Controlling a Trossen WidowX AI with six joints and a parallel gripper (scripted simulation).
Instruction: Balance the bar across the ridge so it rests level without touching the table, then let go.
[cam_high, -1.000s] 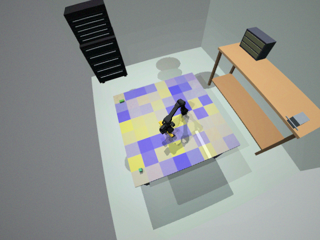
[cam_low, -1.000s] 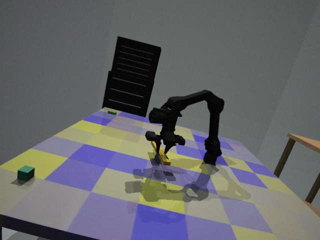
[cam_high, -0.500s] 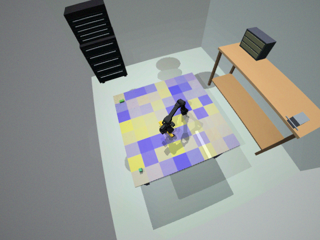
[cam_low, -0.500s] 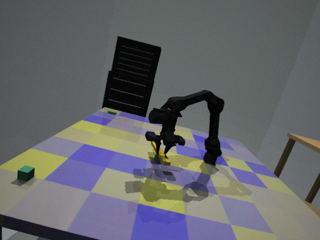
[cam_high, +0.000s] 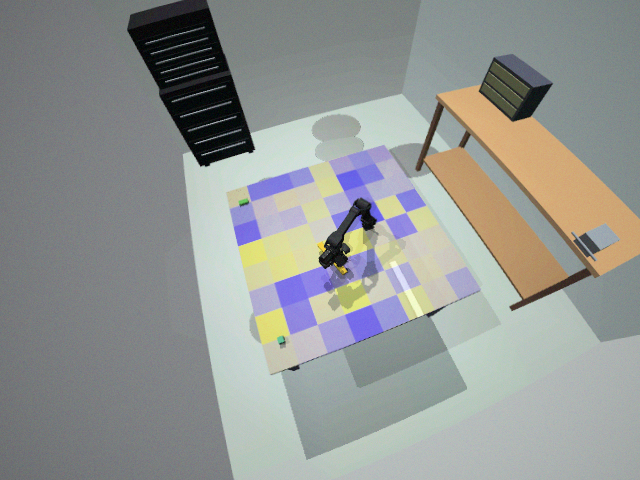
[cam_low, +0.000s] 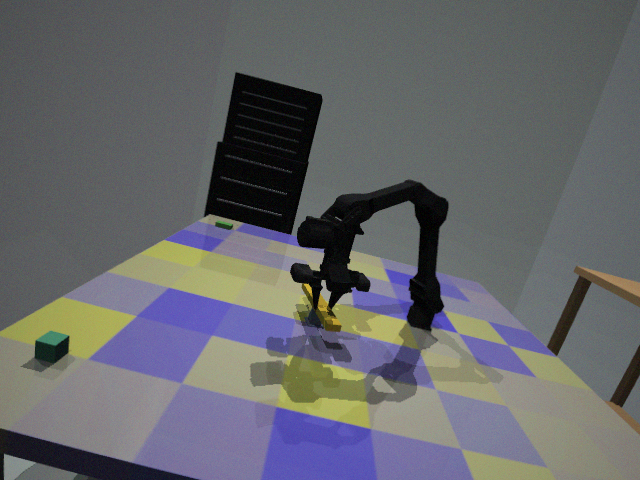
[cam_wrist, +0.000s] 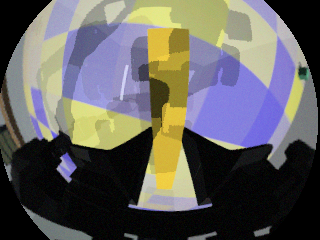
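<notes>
My gripper tip is now 30 mm to the left of the yellow bar and 10 mm short of it. From my gripper tip the other things lie so: flat green block 680 mm to the right, 430 mm ahead, 40 mm below; then teal cube 430 mm ahead, 320 mm to the left, 40 mm below.
</notes>
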